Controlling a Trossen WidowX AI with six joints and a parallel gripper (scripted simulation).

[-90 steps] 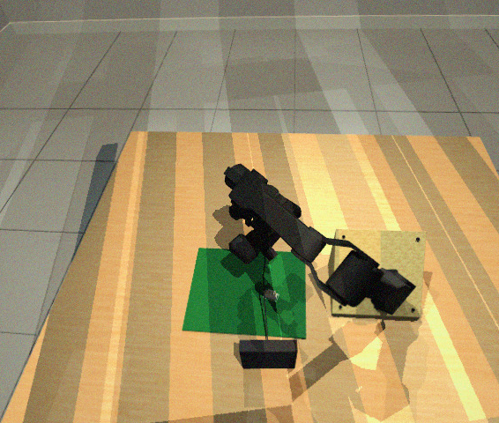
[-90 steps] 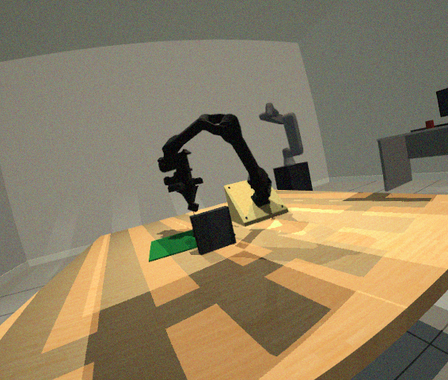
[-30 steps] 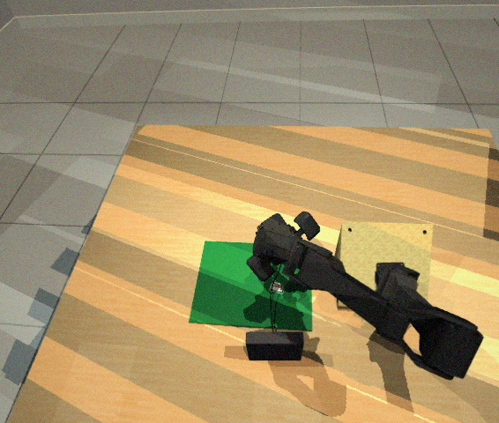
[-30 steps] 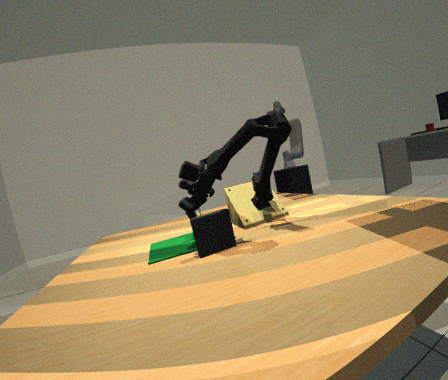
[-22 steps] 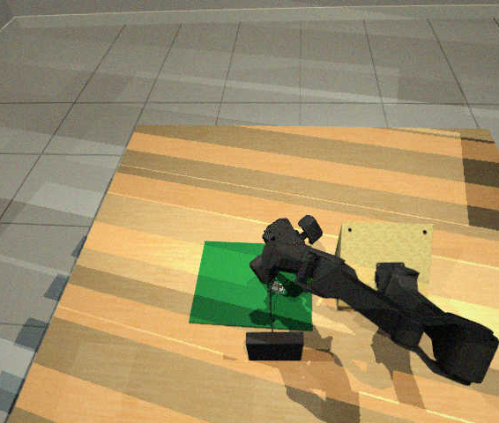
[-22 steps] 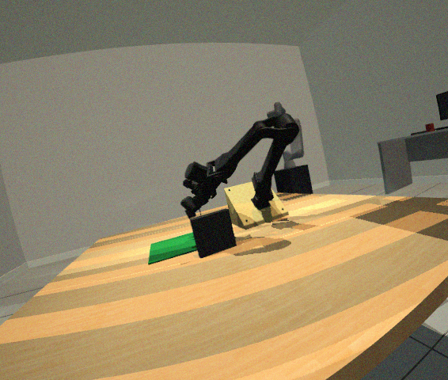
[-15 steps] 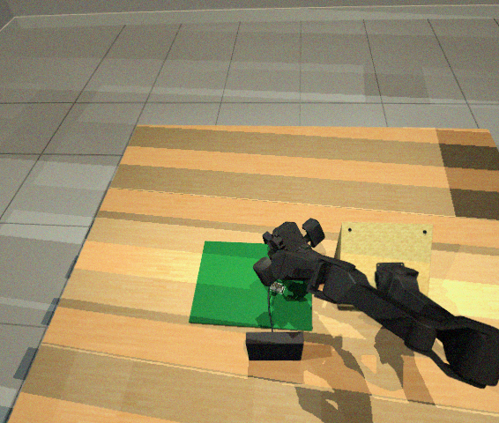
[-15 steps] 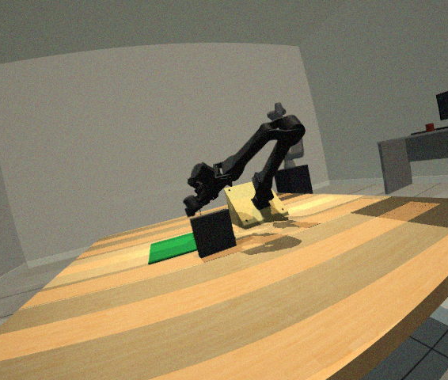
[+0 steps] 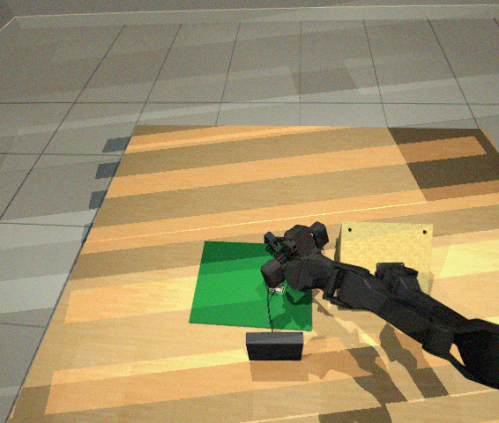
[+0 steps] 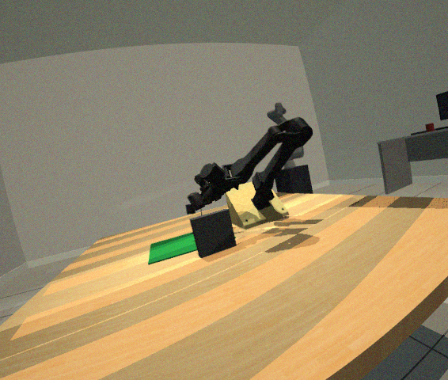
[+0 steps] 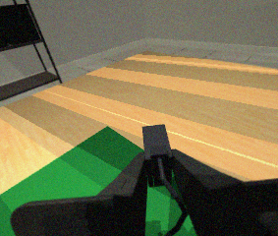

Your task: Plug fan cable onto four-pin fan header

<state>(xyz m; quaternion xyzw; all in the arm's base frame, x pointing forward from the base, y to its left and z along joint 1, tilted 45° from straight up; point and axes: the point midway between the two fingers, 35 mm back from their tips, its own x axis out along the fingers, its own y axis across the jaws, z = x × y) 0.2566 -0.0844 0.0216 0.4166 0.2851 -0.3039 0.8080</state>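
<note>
The green board is 50 mm ahead of my gripper tip, 50 mm to the left of it and 140 mm below it. The rest, counted from my gripper tip: dark plug: 10 mm to the right, 10 mm below; black fan: 230 mm to the left, 70 mm below.
</note>
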